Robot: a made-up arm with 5 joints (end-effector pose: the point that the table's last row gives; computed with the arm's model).
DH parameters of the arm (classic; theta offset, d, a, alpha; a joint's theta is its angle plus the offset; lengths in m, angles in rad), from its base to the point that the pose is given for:
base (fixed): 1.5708 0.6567 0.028 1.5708
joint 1: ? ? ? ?
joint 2: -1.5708 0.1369 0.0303 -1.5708
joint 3: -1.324 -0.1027 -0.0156 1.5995
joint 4: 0 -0.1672 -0.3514 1.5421
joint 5: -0.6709 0 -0.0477 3.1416
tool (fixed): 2.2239 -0.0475 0 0
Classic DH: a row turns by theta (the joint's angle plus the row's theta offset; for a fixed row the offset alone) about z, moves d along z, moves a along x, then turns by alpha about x.
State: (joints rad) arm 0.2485 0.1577 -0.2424 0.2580 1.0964
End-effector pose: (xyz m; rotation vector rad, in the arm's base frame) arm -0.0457 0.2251 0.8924 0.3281 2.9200 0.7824
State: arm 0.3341 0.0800 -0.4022 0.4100 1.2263
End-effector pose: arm -0.0942 0.1210 0.9505 -0.1219 2.8901 1.1175
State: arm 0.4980 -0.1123 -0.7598 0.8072 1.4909
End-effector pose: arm -0.0776 -0.1926 1.0095 0.9640 -2.2437 -1.8478
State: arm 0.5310 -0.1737 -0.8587 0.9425 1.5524
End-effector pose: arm -0.0312 -0.2842 1.0017 1.1015 -1.9482 -2.0216
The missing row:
joint 1: -1.5708 0.2083 0.0272 1.5708
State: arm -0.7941 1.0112 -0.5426 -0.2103 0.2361
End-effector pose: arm 0.0026 0.0079 0.3364 0.3547 1.7425 -0.4390
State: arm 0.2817 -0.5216 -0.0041 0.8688 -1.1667
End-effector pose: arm 0.3089 0.0111 1.0288 -1.9859 -0.2324 0.0938
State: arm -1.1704 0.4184 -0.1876 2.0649 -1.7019
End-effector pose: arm -0.1012 0.1164 1.0243 -2.1578 -0.6988 -0.0764
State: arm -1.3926 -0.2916 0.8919 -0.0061 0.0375
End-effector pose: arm 0.5176 0.0850 0.5053 1.7551 0.4178 -0.7774
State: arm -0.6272 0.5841 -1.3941 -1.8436 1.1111
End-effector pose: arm 0.3198 -0.4072 0.5922 -0.5979 0.3694 -1.7500
